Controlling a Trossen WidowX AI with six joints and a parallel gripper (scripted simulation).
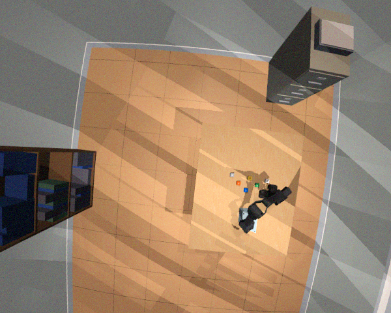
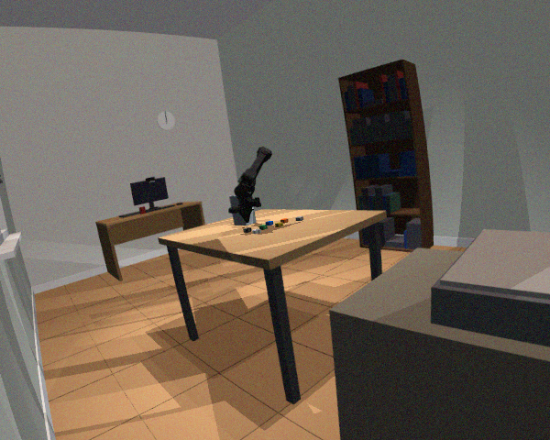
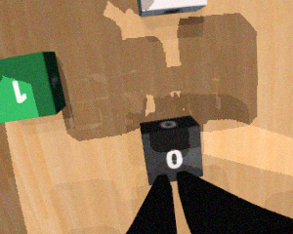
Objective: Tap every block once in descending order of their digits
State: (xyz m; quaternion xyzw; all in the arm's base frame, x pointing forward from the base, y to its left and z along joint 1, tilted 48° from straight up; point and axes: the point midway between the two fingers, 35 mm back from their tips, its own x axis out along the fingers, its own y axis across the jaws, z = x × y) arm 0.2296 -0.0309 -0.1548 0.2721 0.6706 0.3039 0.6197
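My gripper tip is 40 mm above the black block and 10 mm to the left of it. The rest, counted from my gripper tip: white block 90 mm ahead, 40 mm below, 10 mm to the right; blue block 160 mm to the left, 40 mm below, 10 mm behind; green block 70 mm to the left, 50 mm ahead, 40 mm below.
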